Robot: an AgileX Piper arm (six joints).
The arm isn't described. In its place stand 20 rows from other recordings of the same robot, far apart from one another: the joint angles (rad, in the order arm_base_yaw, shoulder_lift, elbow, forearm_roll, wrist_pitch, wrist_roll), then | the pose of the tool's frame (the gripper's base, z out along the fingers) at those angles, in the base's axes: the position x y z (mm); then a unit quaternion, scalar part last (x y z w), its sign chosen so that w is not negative.
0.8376, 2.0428, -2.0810, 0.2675, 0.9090, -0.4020 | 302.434, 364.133, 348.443, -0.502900, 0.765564, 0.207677, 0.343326
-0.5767, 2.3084, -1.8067, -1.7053, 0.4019, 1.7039 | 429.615, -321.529, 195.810, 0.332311, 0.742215, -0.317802, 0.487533
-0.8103, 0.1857, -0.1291, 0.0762, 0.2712, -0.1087 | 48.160, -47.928, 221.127, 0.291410, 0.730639, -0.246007, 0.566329
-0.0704, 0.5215, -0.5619, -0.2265, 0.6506, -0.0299 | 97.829, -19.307, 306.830, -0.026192, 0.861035, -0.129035, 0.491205
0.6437, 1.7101, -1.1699, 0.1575, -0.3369, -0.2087 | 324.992, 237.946, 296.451, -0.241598, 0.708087, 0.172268, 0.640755
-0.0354, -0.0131, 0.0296, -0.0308, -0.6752, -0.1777 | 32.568, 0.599, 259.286, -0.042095, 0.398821, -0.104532, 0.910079
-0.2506, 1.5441, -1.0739, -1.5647, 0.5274, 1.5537 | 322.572, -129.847, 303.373, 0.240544, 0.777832, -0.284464, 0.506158
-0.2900, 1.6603, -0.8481, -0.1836, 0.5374, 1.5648 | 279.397, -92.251, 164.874, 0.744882, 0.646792, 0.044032, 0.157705
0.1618, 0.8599, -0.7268, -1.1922, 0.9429, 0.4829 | 157.720, -43.589, 343.008, -0.056468, 0.812212, -0.427352, 0.393056
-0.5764, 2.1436, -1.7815, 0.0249, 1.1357, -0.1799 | 376.181, -242.080, 202.680, 0.200550, 0.976341, -0.018690, 0.078665
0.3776, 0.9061, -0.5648, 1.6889, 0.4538, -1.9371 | 157.151, 104.949, 311.336, -0.362290, 0.675805, 0.216232, 0.604382
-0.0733, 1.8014, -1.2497, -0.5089, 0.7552, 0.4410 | 367.789, -57.479, 218.044, 0.096965, 0.959827, -0.167588, 0.203087
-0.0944, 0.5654, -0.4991, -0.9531, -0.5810, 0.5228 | 111.276, 30.363, 364.636, -0.256727, 0.516189, -0.049848, 0.815571
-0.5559, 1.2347, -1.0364, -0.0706, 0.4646, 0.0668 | 228.934, -145.612, 346.944, 0.249825, 0.842165, -0.143579, 0.455774
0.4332, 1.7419, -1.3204, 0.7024, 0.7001, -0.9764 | 330.157, 194.431, 268.088, -0.438078, 0.815985, 0.206308, 0.315742
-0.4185, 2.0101, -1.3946, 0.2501, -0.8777, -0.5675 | 419.755, -205.659, 284.028, 0.081608, 0.576634, -0.375656, 0.720913
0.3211, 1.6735, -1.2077, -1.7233, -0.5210, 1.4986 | 345.763, 162.185, 292.135, -0.359070, 0.752653, 0.235001, 0.499356
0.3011, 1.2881, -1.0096, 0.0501, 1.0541, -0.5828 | 225.903, 74.301, 292.745, -0.414074, 0.895416, 0.000529, 0.163627
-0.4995, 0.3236, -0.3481, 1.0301, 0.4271, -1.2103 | 81.969, -7.911, 289.160, -0.017248, 0.744929, -0.104438, 0.658693
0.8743, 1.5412, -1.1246, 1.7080, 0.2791, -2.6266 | 210.945, 290.941, 321.060, -0.670633, 0.433476, 0.098962, 0.593764
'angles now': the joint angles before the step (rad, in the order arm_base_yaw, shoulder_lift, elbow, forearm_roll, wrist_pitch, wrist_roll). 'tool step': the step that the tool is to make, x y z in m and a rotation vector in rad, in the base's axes. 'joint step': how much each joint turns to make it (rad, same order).
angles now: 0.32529, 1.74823, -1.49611, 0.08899, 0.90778, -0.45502
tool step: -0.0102, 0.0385, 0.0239, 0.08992, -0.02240, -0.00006
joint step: 0.09933, -0.00129, -0.08134, 0.01709, 0.01991, 0.11534
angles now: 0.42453, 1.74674, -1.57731, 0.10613, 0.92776, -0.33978
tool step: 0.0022, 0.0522, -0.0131, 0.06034, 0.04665, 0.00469
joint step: 0.11145, 0.10206, -0.09122, 0.00903, -0.00836, 0.12460
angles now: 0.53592, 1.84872, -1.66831, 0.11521, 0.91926, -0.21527
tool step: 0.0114, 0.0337, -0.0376, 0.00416, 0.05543, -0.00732
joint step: 0.05292, 0.12600, -0.04919, -0.00001, -0.03826, 0.06549
